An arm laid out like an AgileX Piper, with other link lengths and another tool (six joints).
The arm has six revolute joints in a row. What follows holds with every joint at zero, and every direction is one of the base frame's. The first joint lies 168.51 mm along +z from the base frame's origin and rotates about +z. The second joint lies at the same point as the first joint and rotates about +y. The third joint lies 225.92 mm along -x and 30.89 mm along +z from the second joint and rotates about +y. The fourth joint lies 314.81 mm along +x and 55.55 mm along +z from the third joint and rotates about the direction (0.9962, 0, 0.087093). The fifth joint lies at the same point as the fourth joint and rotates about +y. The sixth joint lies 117.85 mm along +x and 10.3 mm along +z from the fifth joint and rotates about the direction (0.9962, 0, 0.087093). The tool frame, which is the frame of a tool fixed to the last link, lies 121.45 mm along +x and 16 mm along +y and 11.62 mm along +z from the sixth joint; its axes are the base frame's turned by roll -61.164, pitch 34.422 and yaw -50.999 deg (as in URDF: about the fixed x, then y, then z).
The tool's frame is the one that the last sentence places.
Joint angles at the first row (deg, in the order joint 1, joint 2, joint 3, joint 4, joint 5, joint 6):
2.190, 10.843, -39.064, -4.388, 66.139, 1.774
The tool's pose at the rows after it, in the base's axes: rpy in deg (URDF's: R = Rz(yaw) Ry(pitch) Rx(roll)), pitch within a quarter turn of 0, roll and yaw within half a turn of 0; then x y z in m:
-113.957 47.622 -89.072 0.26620 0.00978 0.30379
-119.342 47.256 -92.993 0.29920 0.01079 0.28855
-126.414 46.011 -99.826 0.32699 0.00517 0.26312
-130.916 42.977 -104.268 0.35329 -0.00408 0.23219
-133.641 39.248 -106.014 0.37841 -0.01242 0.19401
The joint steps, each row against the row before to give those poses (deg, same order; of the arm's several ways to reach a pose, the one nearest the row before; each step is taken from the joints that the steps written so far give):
-0.006, 9.707, -3.210, 0.006, -3.271, -0.006
0.005, 10.318, -2.749, -0.246, -3.909, 0.236
0.002, 9.956, -2.577, -2.018, -2.234, 2.033
0.000, 8.928, -1.278, -3.371, -3.608, 1.850
0.000, 8.709, -0.186, -3.849, -5.342, 1.411

